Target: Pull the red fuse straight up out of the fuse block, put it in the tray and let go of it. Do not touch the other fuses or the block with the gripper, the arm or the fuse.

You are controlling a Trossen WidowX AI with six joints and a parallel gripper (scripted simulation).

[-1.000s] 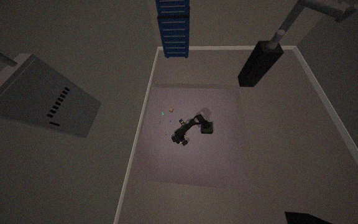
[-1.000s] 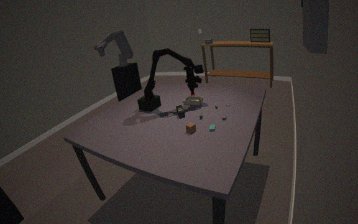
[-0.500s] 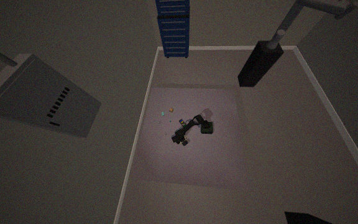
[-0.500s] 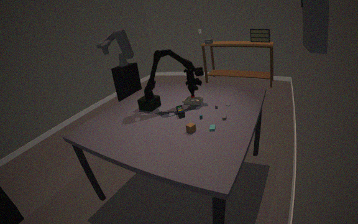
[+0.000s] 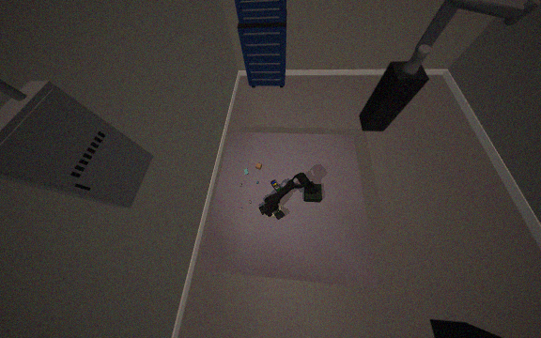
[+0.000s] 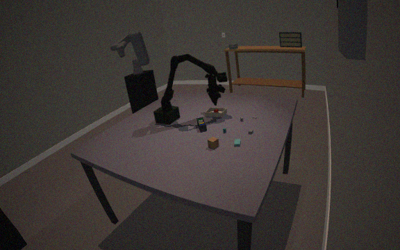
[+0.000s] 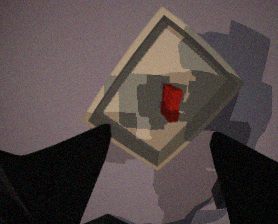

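The red fuse lies 10 mm ahead of my gripper tip and 50 mm below it. Also, from my gripper tip: orange cube: 180 mm ahead, 410 mm to the right, 60 mm below; then teal block: 290 mm ahead, 360 mm to the right, 70 mm below; then tan tray: 70 mm below.
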